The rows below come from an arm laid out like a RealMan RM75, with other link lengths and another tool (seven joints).
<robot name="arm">
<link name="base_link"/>
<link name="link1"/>
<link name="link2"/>
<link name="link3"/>
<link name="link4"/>
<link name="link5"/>
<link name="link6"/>
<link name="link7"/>
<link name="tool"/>
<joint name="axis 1" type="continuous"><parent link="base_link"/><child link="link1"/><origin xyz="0 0 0.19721"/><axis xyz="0 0 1"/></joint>
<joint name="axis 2" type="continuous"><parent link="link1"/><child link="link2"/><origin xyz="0 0 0"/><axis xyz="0 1 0"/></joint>
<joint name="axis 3" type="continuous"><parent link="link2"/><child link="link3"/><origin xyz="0 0 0.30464"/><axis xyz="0 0 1"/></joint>
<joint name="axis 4" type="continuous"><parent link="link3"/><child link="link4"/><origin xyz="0 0 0"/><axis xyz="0 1 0"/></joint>
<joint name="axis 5" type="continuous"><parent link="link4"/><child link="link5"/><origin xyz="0 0 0.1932"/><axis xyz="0 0 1"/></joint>
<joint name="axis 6" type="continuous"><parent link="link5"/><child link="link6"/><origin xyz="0 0 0"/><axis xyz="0 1 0"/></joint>
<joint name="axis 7" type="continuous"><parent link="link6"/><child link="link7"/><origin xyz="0 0 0.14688"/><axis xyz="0 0 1"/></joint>
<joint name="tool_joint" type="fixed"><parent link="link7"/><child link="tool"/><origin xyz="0.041 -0.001 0.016" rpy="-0.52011 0 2.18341"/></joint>
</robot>
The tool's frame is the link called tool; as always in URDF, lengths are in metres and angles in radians. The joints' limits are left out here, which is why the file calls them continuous.
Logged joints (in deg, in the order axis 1, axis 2, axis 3, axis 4, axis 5, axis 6, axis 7), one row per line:
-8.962 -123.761 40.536 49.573 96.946 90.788 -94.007
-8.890 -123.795 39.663 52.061 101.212 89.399 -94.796
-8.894 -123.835 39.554 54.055 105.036 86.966 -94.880
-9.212 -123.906 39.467 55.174 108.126 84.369 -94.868
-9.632 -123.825 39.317 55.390 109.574 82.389 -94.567
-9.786 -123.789 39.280 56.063 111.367 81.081 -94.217
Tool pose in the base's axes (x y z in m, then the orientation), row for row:
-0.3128 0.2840 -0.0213 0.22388 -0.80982 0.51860 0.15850
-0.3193 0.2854 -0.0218 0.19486 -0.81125 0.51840 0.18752
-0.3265 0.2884 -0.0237 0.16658 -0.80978 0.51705 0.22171
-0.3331 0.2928 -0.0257 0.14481 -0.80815 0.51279 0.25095
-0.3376 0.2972 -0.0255 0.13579 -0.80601 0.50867 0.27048
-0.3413 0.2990 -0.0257 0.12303 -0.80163 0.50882 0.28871
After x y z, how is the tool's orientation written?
As a quaternion, w x y z.
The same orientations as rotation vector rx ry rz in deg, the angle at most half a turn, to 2 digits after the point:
-128.07 82.01 25.07
-130.29 83.26 30.12
-132.08 84.33 36.16
-133.42 84.66 41.43
-133.74 84.40 44.88
-133.98 85.04 48.25

